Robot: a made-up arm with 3 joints. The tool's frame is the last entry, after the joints.
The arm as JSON. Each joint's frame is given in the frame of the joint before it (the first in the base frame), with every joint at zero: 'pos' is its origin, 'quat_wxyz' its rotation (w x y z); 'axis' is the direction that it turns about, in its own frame. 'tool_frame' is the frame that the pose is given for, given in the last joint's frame.
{
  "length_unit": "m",
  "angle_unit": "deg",
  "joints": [
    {
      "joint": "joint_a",
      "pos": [
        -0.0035,
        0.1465,
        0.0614
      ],
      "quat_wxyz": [
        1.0,
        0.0,
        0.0,
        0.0
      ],
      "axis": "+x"
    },
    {
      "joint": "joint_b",
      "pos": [
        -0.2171,
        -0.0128,
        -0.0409
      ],
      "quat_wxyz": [
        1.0,
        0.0,
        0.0,
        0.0
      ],
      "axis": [
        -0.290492,
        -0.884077,
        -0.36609
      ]
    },
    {
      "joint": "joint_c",
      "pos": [
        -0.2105,
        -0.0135,
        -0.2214
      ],
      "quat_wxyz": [
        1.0,
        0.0,
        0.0,
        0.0
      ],
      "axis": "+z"
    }
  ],
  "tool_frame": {
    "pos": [
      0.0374,
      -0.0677,
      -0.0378
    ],
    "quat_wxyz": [
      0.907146,
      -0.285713,
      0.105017,
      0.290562
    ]
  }
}
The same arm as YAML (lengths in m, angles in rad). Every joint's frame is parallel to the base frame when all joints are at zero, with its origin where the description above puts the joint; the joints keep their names.
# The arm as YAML. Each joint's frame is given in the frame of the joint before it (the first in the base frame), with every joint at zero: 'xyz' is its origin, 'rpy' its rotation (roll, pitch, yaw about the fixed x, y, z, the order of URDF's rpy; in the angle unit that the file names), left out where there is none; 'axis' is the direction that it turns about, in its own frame. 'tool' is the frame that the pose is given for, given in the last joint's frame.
units:
  length: m
  angle: rad
joints:
  - name: joint_a
    type: revolute
    origin:
      xyz: [-0.0035, 0.1465, 0.0614]
    axis: "+x"
  - name: joint_b
    type: revolute
    origin:
      xyz: [-0.2171, -0.0128, -0.0409]
    axis: [-0.290492, -0.884077, -0.36609]
  - name: joint_c
    type: revolute
    origin:
      xyz: [-0.2105, -0.0135, -0.2214]
    axis: "+z"
tool:
  origin:
    xyz: [0.0374, -0.0677, -0.0378]
    rpy: [-0.5115, 0.3646, 0.5236]

